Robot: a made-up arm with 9 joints. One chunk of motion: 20 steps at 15 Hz.
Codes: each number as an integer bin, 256 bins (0 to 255) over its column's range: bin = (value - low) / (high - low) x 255, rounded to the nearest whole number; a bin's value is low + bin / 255 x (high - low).
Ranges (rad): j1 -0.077..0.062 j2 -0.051..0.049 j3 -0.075..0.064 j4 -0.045..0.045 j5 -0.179..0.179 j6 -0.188..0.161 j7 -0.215..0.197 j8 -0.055..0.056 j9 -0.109..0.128
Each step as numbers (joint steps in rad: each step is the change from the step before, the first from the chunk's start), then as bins.
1 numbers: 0.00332 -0.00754 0.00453 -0.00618 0.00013 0.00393 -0.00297 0.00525 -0.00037
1 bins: 147 111 146 110 128 140 131 138 117
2 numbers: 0.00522 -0.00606 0.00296 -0.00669 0.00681 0.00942 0.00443 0.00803 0.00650
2 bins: 151 115 143 109 132 144 136 145 124
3 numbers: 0.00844 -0.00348 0.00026 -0.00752 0.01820 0.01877 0.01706 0.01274 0.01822
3 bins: 157 121 138 106 140 151 144 156 137
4 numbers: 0.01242 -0.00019 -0.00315 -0.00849 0.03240 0.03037 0.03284 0.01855 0.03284
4 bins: 164 130 132 103 151 160 153 169 153
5 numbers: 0.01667 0.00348 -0.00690 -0.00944 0.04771 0.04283 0.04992 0.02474 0.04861
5 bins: 172 139 125 101 161 169 164 183 170
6 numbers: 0.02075 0.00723 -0.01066 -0.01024 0.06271 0.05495 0.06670 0.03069 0.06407
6 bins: 179 148 118 98 172 178 174 197 186
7 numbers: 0.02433 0.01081 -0.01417 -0.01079 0.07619 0.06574 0.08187 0.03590 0.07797
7 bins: 186 158 112 97 182 185 184 209 201
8 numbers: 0.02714 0.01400 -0.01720 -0.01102 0.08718 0.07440 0.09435 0.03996 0.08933
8 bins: 191 166 106 96 190 192 191 218 213
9 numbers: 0.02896 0.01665 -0.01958 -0.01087 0.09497 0.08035 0.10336 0.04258 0.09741
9 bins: 194 173 102 97 195 196 197 224 222
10 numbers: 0.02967 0.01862 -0.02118 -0.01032 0.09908 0.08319 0.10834 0.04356 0.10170
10 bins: 196 178 99 98 198 198 200 226 227
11 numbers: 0.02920 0.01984 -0.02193 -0.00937 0.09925 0.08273 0.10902 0.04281 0.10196
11 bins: 195 181 97 101 198 198 201 225 227
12 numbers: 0.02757 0.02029 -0.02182 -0.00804 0.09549 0.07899 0.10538 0.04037 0.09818
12 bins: 192 182 98 105 196 195 198 219 223
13 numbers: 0.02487 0.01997 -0.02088 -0.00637 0.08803 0.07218 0.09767 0.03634 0.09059
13 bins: 187 181 99 109 190 190 194 210 215
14 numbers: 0.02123 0.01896 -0.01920 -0.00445 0.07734 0.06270 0.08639 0.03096 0.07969
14 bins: 180 178 102 115 183 183 187 197 203
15 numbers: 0.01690 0.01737 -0.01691 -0.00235 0.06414 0.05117 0.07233 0.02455 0.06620
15 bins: 172 174 107 121 173 175 178 183 189
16 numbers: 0.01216 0.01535 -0.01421 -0.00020 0.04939 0.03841 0.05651 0.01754 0.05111
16 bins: 164 169 112 127 163 165 168 167 172
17 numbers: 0.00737 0.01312 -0.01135 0.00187 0.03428 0.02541 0.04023 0.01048 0.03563
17 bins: 155 164 117 133 152 156 158 150 156
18 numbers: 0.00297 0.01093 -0.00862 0.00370 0.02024 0.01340 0.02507 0.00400 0.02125
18 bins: 147 158 122 138 142 147 149 136 140
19 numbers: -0.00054 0.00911 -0.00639 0.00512 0.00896 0.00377 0.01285 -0.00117 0.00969
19 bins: 140 153 126 142 134 140 141 124 128
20 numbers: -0.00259 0.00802 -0.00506 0.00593 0.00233 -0.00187 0.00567 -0.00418 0.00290
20 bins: 137 151 128 144 129 136 137 117 120
